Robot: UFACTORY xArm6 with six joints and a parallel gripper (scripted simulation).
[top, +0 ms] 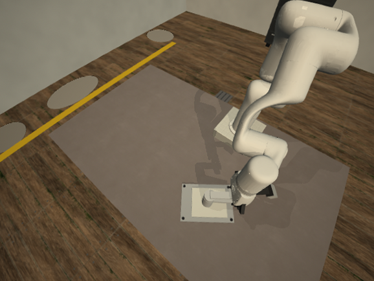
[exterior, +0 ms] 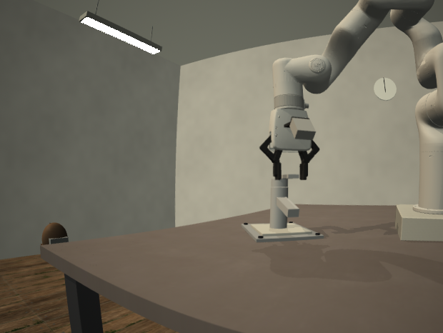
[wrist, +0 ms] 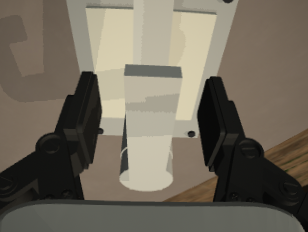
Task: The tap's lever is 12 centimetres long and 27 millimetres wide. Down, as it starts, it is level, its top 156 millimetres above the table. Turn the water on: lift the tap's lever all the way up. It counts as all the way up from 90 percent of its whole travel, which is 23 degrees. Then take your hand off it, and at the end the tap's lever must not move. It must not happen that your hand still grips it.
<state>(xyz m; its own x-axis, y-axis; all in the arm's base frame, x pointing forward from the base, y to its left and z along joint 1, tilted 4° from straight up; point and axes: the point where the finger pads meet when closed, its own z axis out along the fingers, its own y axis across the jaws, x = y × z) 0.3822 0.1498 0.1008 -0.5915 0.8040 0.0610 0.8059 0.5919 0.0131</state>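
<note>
My gripper is now 40 mm short of the tap lever, 50 mm to the left of it and 20 mm above it. Also, from my hand: base plate (60 mm ahead, 80 mm to the right, 150 mm below).
</note>
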